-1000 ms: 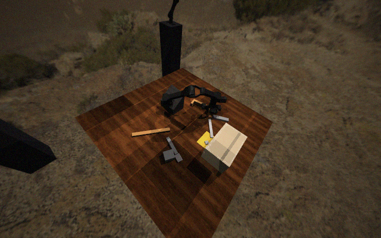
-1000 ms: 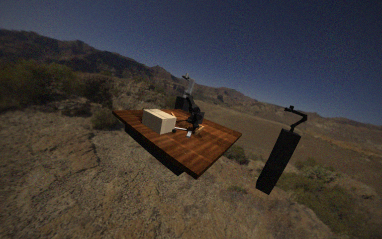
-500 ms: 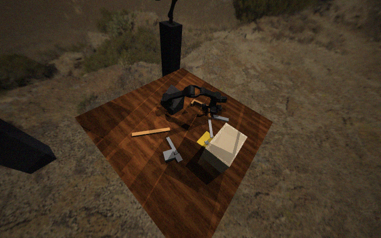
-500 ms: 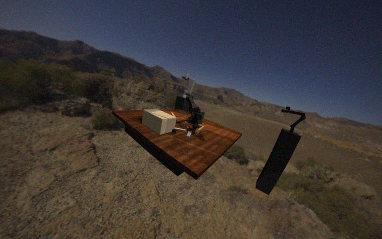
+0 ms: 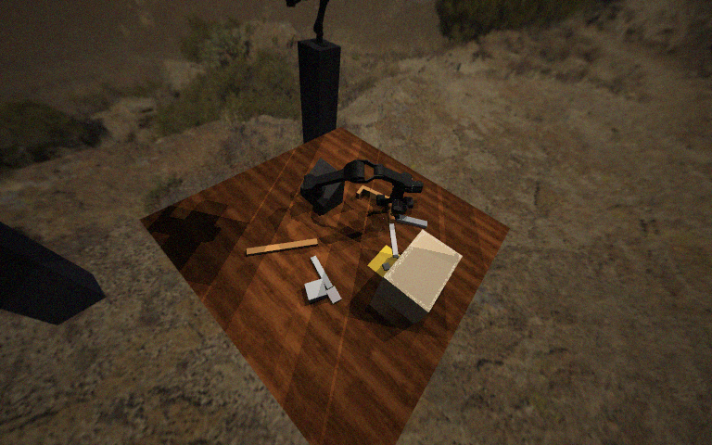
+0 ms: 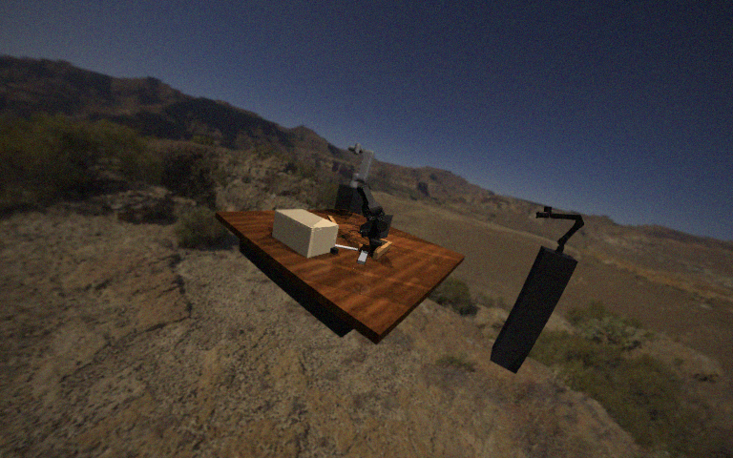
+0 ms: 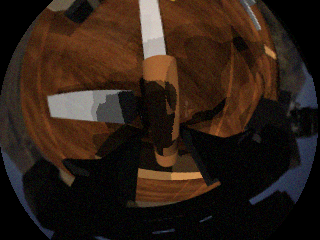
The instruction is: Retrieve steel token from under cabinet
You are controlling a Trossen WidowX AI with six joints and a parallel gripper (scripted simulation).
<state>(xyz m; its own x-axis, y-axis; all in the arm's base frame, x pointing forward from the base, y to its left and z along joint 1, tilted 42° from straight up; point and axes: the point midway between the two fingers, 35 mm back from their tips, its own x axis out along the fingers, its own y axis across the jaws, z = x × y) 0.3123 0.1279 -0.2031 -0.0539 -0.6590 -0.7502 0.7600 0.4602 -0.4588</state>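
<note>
My gripper tip is now 120 mm short of the grey bar and 30 mm to the right of it. Round my gripper tip: steel token: 280 mm to the right, 170 mm ahead; wooden stick: 530 mm to the right, 220 mm behind; grey scraper: 520 mm to the right, 40 mm ahead.
</note>
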